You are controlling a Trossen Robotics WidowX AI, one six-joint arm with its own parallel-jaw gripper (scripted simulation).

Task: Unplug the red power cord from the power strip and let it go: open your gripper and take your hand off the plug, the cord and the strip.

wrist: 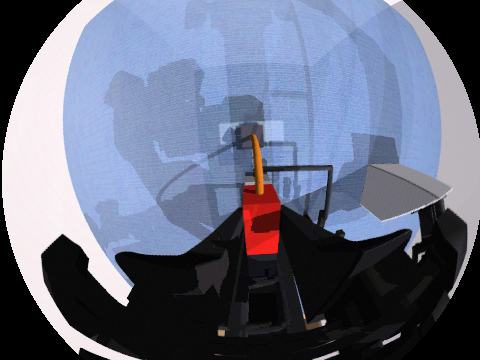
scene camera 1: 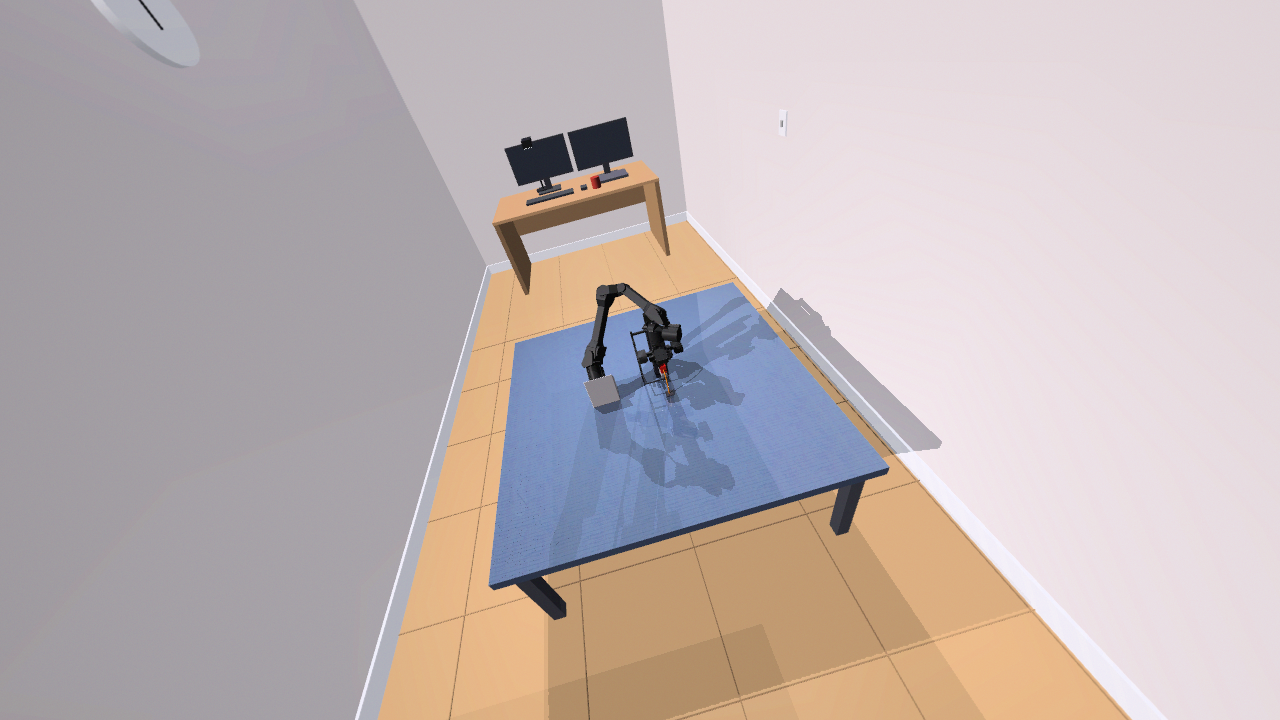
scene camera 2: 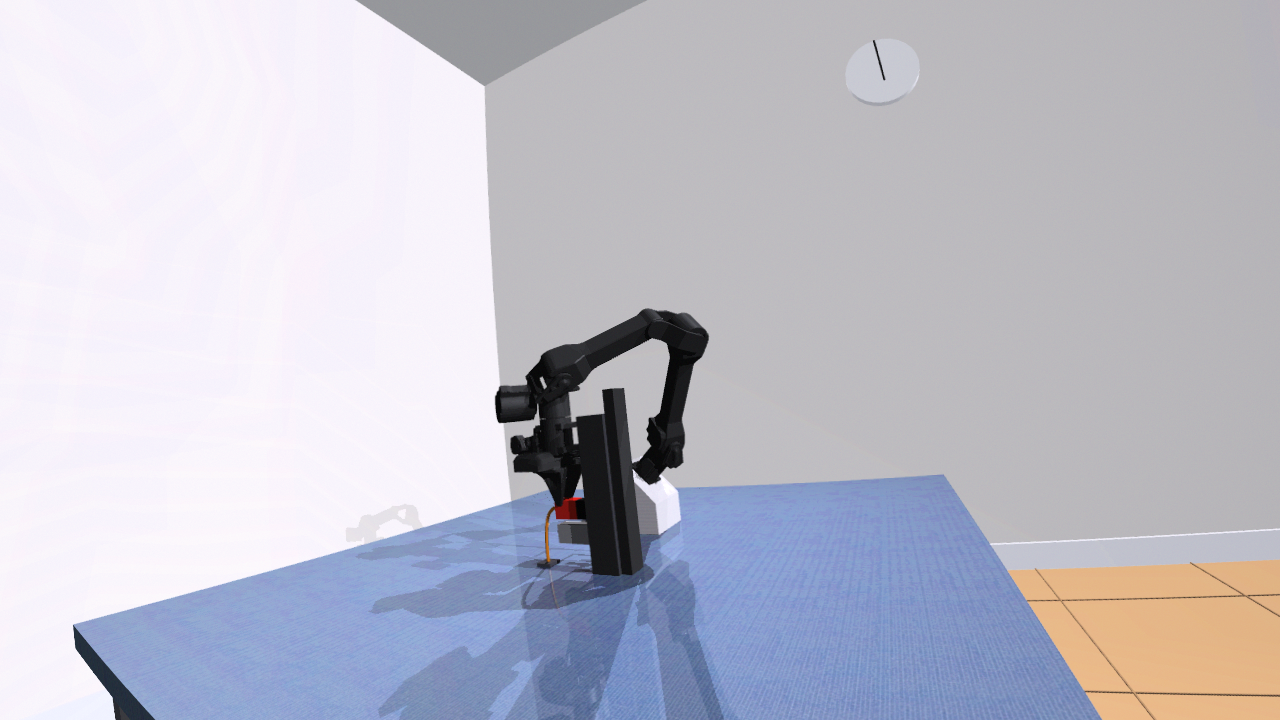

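A red plug is there for me to see, and so is my gripper. Both the wrist view and scene camera 1 show me my gripper too.
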